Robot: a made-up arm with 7 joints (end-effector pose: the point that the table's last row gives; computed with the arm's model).
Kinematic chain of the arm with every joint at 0, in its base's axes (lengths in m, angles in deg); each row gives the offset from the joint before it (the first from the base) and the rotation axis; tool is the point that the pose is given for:
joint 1: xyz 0 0 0.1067 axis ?
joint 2: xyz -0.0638 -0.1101 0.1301 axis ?
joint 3: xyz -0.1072 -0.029 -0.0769 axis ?
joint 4: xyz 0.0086 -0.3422 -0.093 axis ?
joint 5: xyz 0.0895 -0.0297 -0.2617 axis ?
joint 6: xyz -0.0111 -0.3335 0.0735 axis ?
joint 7: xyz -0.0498 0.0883 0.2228 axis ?
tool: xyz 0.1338 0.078 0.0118
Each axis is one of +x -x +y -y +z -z.
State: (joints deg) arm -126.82 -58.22 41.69 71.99 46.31 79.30 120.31
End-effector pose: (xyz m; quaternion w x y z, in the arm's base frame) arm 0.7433 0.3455 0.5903 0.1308 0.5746 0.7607 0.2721
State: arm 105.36 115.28 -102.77 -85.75 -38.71 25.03 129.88
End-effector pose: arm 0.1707 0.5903 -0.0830 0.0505 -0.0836 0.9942 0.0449
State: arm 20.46 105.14 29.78 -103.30 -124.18 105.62 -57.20
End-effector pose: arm 0.2632 -0.2329 0.0319 0.8249 -0.1149 0.4755 -0.2834
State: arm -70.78 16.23 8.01 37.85 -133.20 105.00 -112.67
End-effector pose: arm 0.5851 0.2407 -0.2393 0.5769 0.2235 0.6305 0.4687
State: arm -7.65 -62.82 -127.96 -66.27 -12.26 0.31 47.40
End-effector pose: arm -0.3271 -0.3962 0.6367 0.8156 0.1788 0.3407 -0.4320
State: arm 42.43 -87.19 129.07 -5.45 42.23 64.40 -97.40
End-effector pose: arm -0.1028 -0.3763 0.7592 0.4414 0.6034 -0.6611 0.0637
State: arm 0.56 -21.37 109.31 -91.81 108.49 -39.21 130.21
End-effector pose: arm -0.1018 -0.6149 0.2886 0.1488 0.4774 -0.3557 0.7896
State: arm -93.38 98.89 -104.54 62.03 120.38 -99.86 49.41
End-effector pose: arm 0.0460 -0.1783 -0.3955 0.2249 -0.2609 0.8531 0.3918
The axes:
joint 1: -z
joint 2: +x
joint 3: -y
joint 4: -x
joint 5: -z
joint 6: -y
joint 7: +z

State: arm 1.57 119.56 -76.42 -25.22 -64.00 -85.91 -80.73
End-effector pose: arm -0.3096 0.5986 0.3293 0.6299 0.2514 0.1353 0.7223
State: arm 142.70 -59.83 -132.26 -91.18 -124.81 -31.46 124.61
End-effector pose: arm -0.0172 0.6877 0.5353 0.9160 0.0151 -0.3759 -0.1394
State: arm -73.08 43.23 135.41 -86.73 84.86 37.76 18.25
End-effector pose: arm 0.2850 -0.2203 -0.1013 0.2352 0.9691 -0.0537 0.0508
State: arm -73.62 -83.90 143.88 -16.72 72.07 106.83 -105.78
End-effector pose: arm 0.2316 0.2497 0.4613 0.0666 -0.8686 -0.4787 -0.1093
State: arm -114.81 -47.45 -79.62 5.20 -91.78 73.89 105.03
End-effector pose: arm 0.9767 -0.0579 0.4982 0.4533 -0.3406 -0.1697 -0.8061
